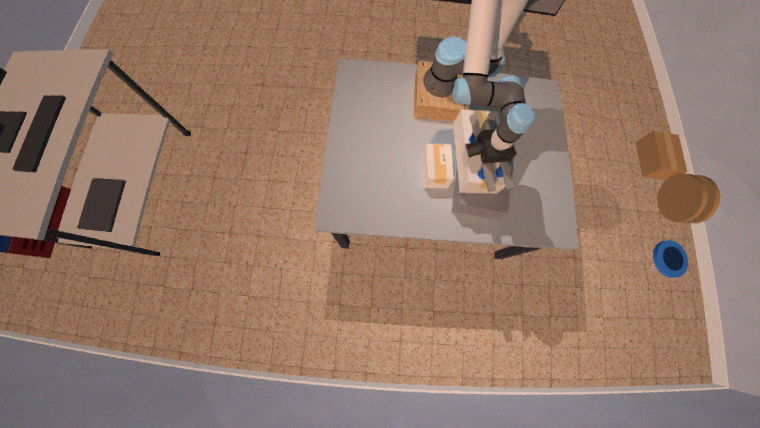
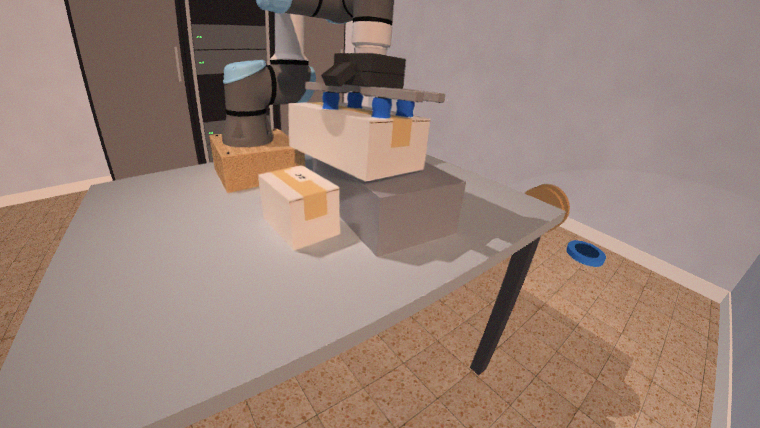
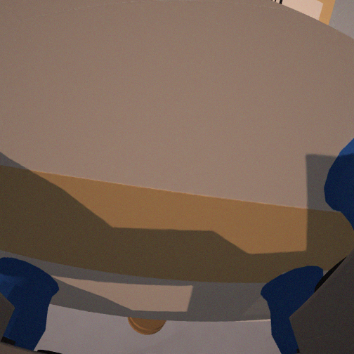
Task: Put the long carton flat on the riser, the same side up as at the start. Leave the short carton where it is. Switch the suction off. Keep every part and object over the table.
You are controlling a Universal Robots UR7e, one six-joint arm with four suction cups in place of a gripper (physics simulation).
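Pixels of known places: arm's base, origin of the base link: (image 1: 439,82) (image 2: 247,140).
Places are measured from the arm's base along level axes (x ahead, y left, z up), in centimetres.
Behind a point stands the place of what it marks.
My suction gripper (image 1: 486,156) @(x 43.9, y 7.2, z 11.7 cm) (image 2: 368,103) @(x 43.9, y 7.2, z 11.7 cm) has its blue cups on the top face of the long carton (image 1: 468,178) @(x 51.8, y -1.5, z 13.2 cm) (image 2: 351,140) @(x 49.0, y -1.4, z 9.2 cm) (image 3: 165,100) and holds it. The carton is level, with its tan tape strip on top. It is over the grey riser (image 1: 481,206) @(x 59.7, y 6.1, z 1.4 cm) (image 2: 420,212) @(x 60.3, y 6.1, z -3.2 cm), its underside very close to the riser's top; whether they touch I cannot tell. The riser's front end sticks out past the carton. The short carton (image 1: 438,164) @(x 39.9, y -7.6, z -0.1 cm) (image 2: 279,210) @(x 40.8, y -12.3, z -4.2 cm) (image 3: 305,7) stands on the table beside the riser, apart from it, its taped and marked face up.
The grey table (image 1: 372,159) @(x 30.3, y -33.6, z -10.6 cm) (image 2: 159,292) @(x 41.5, y -36.5, z -10.6 cm) carries the arm's wooden base block (image 1: 436,108) @(x 12.3, y -3.3, z -1.9 cm) (image 2: 255,170) @(x 12.1, y -3.8, z -5.7 cm) behind the short carton. A second table (image 1: 79,79) is far left. A brown box (image 1: 659,154), a round brown stool (image 1: 682,197) and a blue ring (image 1: 659,260) (image 2: 573,254) are on the floor at the right.
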